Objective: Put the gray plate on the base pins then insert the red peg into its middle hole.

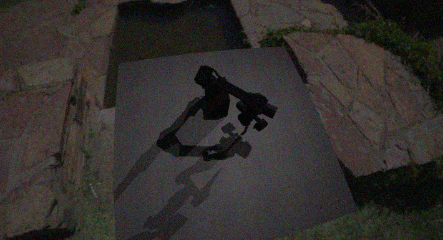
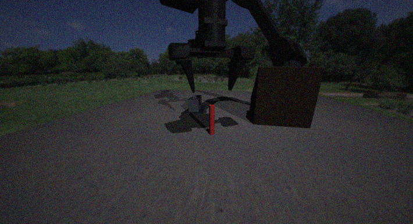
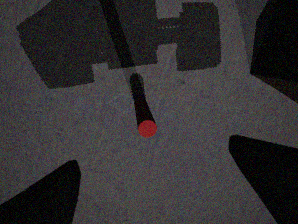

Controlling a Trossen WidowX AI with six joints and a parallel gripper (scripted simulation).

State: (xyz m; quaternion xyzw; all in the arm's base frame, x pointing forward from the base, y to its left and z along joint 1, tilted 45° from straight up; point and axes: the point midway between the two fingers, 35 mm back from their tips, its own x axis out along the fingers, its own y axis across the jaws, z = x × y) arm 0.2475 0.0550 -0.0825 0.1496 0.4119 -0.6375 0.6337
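The red peg is 7 cm below my gripper tip. The rest, counted from my gripper tip: base: 8 cm ahead, 21 cm to the right, 11 cm below; then gray plate: 8 cm ahead, 21 cm to the right, 7 cm below.
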